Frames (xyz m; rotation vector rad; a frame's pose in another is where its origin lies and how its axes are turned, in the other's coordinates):
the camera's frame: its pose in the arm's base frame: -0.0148 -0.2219 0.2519 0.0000 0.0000 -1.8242
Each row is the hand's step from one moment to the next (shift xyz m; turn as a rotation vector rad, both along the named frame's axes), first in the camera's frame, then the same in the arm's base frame.
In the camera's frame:
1: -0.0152 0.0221 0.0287 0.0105 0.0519 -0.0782
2: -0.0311 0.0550 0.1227 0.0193 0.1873 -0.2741
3: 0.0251 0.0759 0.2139 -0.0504 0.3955 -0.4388
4: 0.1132 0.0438 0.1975 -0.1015 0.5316 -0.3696
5: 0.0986 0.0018 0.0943 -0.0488 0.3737 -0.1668
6: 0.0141 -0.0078 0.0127 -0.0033 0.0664 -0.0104
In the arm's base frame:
1: 0.0252 0.0092 0.0287 0.0476 -0.0232 -0.0782
2: 0.0610 0.0163 0.1227 0.1765 -0.0656 -0.2741
3: 0.0672 -0.0433 0.2139 0.3955 -0.0504 -0.4388
4: 0.0140 -0.1206 0.1975 0.5401 -0.0350 -0.3696
5: -0.0230 -0.0959 0.0943 0.3740 -0.0464 -0.1668
6: -0.0111 -0.0117 0.0127 0.0651 -0.0135 -0.0104

